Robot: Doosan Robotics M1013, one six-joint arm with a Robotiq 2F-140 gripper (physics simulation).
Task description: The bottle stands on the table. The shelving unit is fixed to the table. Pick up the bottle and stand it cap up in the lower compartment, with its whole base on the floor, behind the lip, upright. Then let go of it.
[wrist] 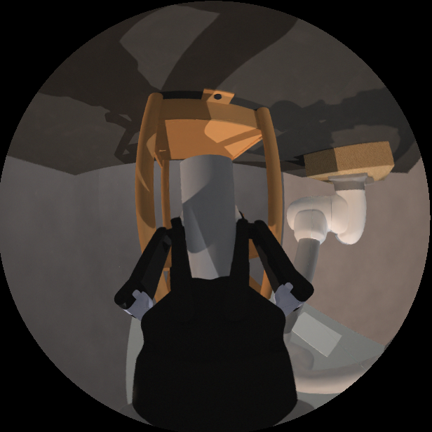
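Observation:
The bottle point(207, 192) is a plain grey cylinder in the middle of the wrist view. My gripper point(209, 207) is shut on it, with one black finger on each side. The bottle's far end points toward the table side, and its cap does not show. The orange shelving unit point(274, 175) stands around and beyond the bottle, with a round post on each side. The lower compartment's floor point(182, 140) shows just past the bottle's far end, with the lip point(185, 109) along its near edge. Whether the bottle touches the floor I cannot tell.
The dark table point(340, 75) spans the top of the view. A tab with a hole point(227, 97) sticks out from the unit's lip. To the right, a tan block point(362, 157) carries the white robot arm point(352, 215), which curves down toward the lower right.

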